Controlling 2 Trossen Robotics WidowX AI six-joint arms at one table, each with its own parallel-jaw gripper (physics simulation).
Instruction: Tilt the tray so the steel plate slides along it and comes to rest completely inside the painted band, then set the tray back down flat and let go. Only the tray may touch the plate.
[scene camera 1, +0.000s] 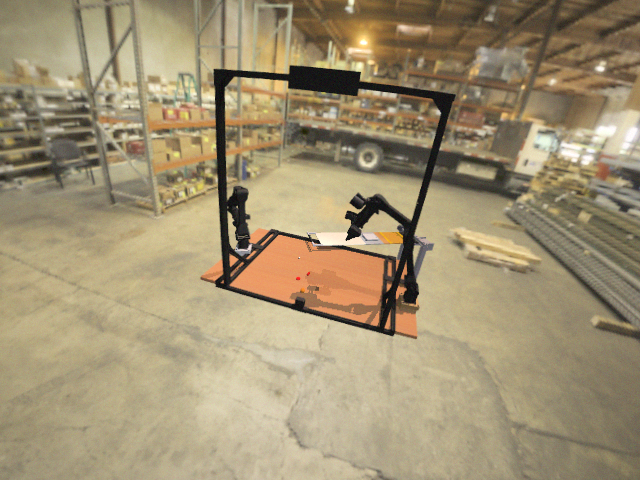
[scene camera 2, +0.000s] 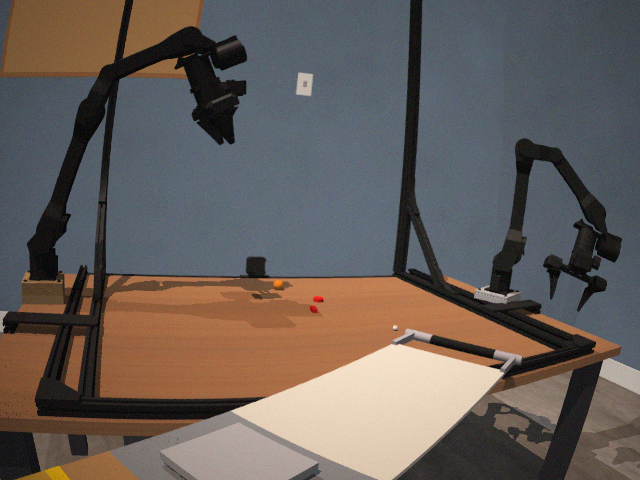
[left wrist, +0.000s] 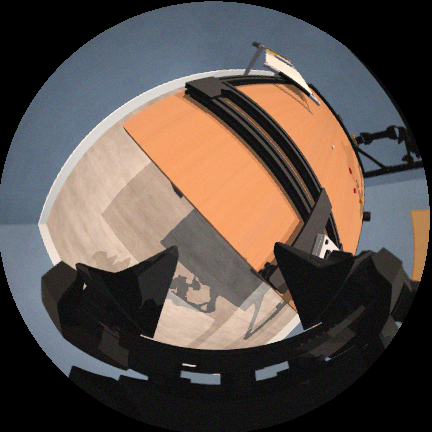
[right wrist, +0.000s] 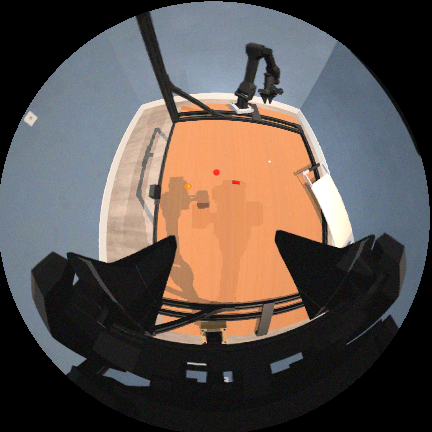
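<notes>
The long tray (scene camera 1: 336, 238) (scene camera 2: 361, 408) (left wrist: 287, 70) (right wrist: 332, 210) has a cream stretch, and a black handle bar (scene camera 2: 462, 346) at its table end. The steel plate (scene camera 1: 370, 236) (scene camera 2: 240, 454) lies flat on the tray's grey stretch, between the cream part and the orange band (scene camera 1: 391, 237) (scene camera 2: 111, 466); it appears outside the band. In scene camera 2 the band is partly cut off. My left gripper (scene camera 2: 565, 303) (left wrist: 226, 249) is open and empty, beyond the table's right edge, away from the tray. My right gripper (scene camera 2: 226, 140) (right wrist: 226, 238) is open and empty, high above the table.
A black frame (scene camera 1: 221, 170) (scene camera 2: 408, 129) stands around the table (scene camera 2: 206, 356). On the table lie an orange ball (scene camera 2: 278, 284) (right wrist: 188, 186), two red pieces (scene camera 2: 317, 299) (scene camera 2: 313, 308) and a small white ball (scene camera 2: 394, 328) near the handle. A grey stand (scene camera 1: 423, 253) is at the tray's far end.
</notes>
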